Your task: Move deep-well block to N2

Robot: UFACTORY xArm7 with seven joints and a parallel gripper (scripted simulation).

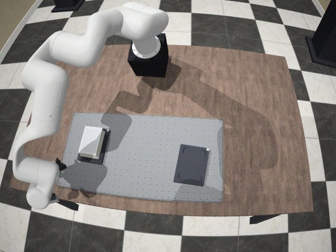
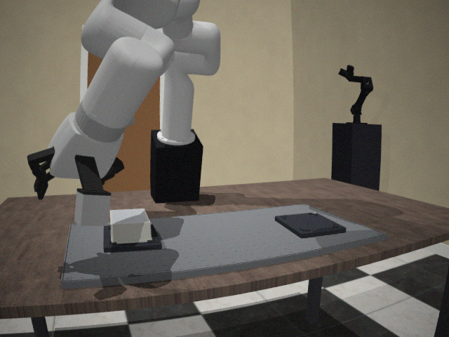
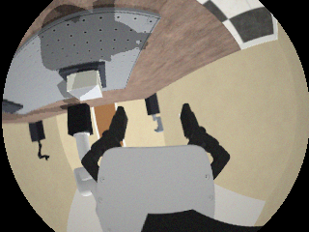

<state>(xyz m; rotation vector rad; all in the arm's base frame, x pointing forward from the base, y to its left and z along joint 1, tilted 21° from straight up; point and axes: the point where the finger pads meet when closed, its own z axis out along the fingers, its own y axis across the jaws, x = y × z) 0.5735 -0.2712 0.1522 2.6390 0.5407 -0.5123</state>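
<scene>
Right now my hand is 180 mm past the 96-well deep-well block, 110 mm to the right of it and 110 mm above it. Also, from my hand: plate nest N2: 530 mm to the left, 160 mm behind, 140 mm below; plate nest N1: 180 mm behind, 140 mm below, 110 mm to the left.
</scene>
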